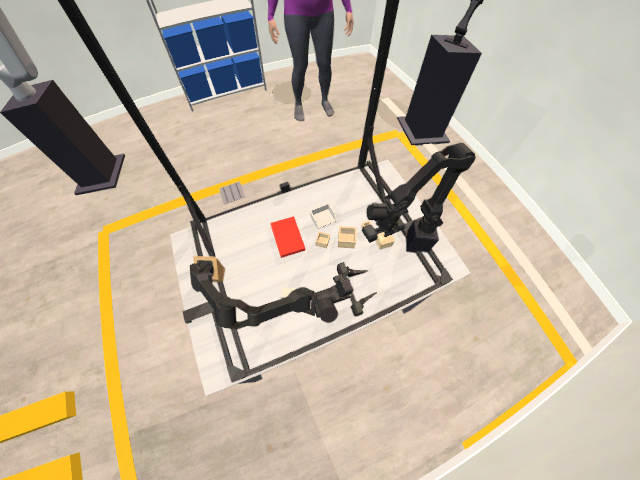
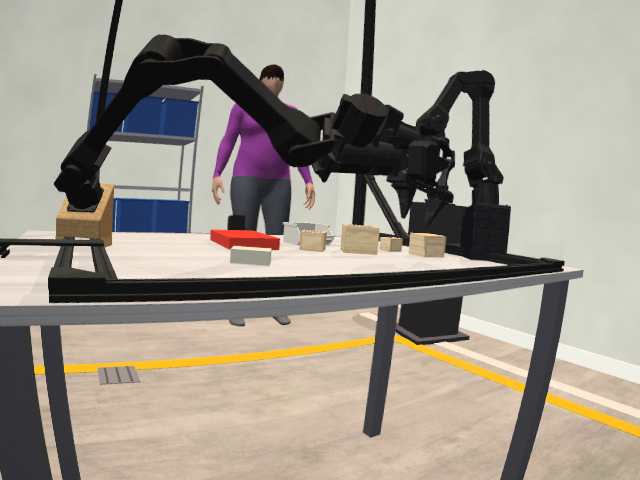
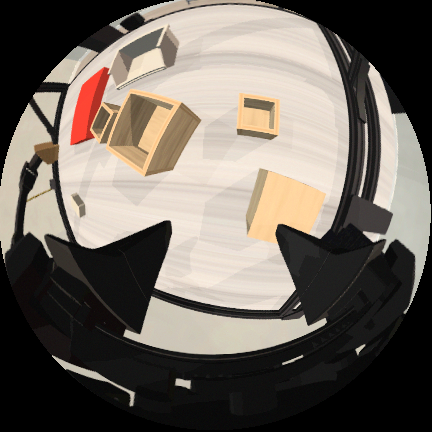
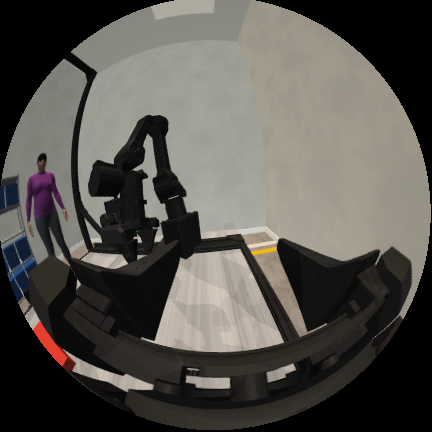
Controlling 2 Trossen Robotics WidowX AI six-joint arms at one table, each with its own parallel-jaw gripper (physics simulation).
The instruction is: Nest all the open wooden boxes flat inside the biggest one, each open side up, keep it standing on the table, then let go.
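Pixels of known places: left gripper, fingertip midpoint: (image 1: 376, 239) (image 2: 415, 222) (image 3: 225, 228); right gripper, fingertip midpoint: (image 1: 372, 281) (image 4: 230, 245); left arm's base, link origin: (image 1: 426, 229) (image 2: 486, 207) (image 4: 178, 216); right arm's base, link origin: (image 1: 205, 267) (image 2: 85, 200).
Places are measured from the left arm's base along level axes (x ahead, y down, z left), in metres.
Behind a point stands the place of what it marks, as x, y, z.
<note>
The biggest open box (image 1: 347, 237) @[0.325, 0.126, 0.020] (image 2: 359, 239) @[0.332, 0.099, 0.073] (image 3: 150, 132) @[0.347, 0.126, 0.043] stands open side up on the table. A smaller open box (image 1: 323, 239) @[0.432, 0.126, 0.047] (image 2: 313, 240) @[0.434, 0.107, 0.085] (image 3: 101, 125) @[0.457, 0.110, 0.072] stands to its left, also open side up. The smallest open box (image 2: 390, 244) @[0.245, 0.113, -0.016] (image 3: 258, 116) @[0.239, 0.126, -0.048] stands apart on its other side, open side up. A wooden block or upturned box (image 1: 385, 241) @[0.158, 0.080, 0.040] (image 2: 427, 244) @[0.168, 0.100, 0.055] (image 3: 287, 202) @[0.168, 0.079, 0.009] shows a plain top; I cannot tell which it is. My left gripper (image 2: 416, 217) @[0.202, 0.052, 0.051] (image 3: 225, 228) @[0.202, 0.052, 0.051] is open and empty, low above the table near this block. My right gripper (image 1: 371, 283) @[0.231, -0.065, 0.287] (image 4: 230, 245) @[0.231, -0.065, 0.287] is open and empty above the table's front part.
A pale grey tray (image 1: 323, 215) @[0.450, 0.124, -0.081] (image 3: 145, 62) @[0.455, 0.124, -0.061] stands behind the boxes. A red slab (image 1: 287, 236) @[0.594, 0.106, 0.067] (image 2: 244, 239) @[0.576, 0.109, 0.150] (image 3: 90, 106) @[0.537, 0.106, 0.051] lies left of them. A small pale block (image 2: 250, 255) @[0.532, 0.115, 0.343] (image 3: 78, 205) @[0.507, 0.110, 0.301] lies near the front. A black frame (image 2: 310, 286) @[0.430, 0.121, 0.531] borders the table.
</note>
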